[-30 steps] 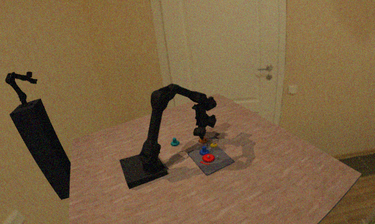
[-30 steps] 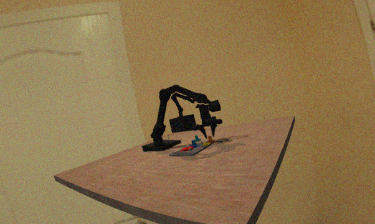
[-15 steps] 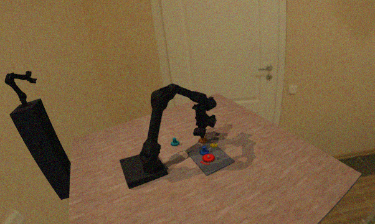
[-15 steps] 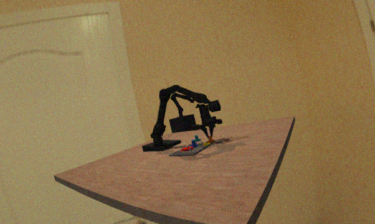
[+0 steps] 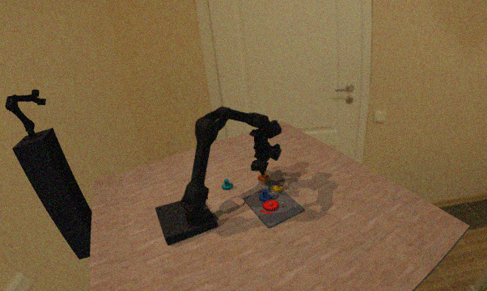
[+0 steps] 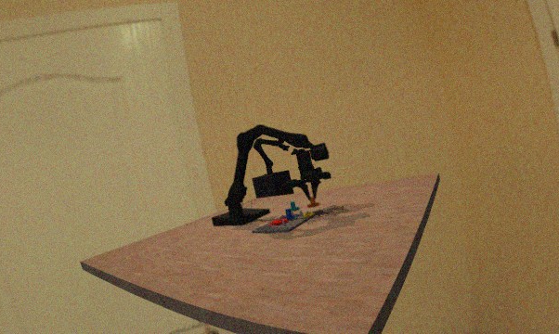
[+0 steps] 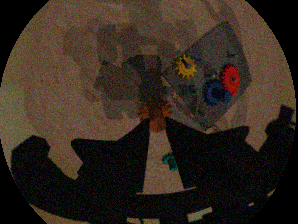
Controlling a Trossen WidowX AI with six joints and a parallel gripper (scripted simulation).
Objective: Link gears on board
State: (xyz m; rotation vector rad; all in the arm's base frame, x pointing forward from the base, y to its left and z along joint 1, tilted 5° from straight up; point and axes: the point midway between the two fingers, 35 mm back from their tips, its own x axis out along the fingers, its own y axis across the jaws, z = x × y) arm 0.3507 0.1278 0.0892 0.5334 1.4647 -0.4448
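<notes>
Right now the yellow gear is 20 mm ahead of my gripper tip, 90 mm to the right of it and 40 mm below it. From my gripper tip the other things lie so: orange gear 10 mm below; teal gear 160 mm behind, 60 mm to the left, 40 mm below; blue gear 50 mm behind, 110 mm to the right, 30 mm below.
</notes>
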